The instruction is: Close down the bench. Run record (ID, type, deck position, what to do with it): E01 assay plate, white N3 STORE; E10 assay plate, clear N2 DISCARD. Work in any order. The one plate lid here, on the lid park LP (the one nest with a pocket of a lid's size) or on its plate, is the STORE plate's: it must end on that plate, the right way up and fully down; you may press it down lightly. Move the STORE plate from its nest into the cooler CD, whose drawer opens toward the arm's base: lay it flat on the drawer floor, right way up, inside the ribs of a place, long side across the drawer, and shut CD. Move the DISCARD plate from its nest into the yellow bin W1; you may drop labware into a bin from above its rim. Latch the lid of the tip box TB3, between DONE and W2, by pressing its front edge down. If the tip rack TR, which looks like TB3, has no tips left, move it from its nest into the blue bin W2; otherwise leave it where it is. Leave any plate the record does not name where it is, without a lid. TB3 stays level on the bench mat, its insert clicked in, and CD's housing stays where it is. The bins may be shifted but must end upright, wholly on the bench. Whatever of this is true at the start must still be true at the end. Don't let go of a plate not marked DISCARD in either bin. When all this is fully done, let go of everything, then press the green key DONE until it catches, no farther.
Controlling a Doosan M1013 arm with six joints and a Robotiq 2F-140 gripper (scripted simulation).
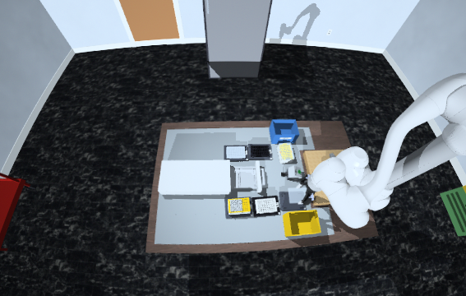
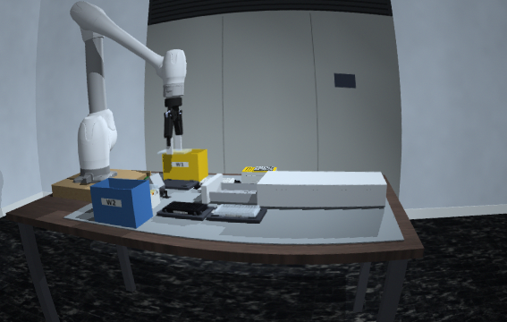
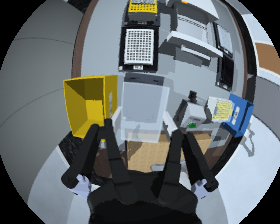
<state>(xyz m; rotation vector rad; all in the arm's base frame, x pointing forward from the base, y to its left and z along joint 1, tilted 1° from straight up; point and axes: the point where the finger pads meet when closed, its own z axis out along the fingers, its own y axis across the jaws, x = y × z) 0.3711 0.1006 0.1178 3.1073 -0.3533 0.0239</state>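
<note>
My hand is 180 mm short of the white well plate, 150 mm above it and 10 mm to the left of it. Round my hand: yellow bin W1: 150 mm to the left, 130 mm below, 10 mm ahead; then grey nest: 160 mm below; then grey plate lid: 20 mm below.
</note>
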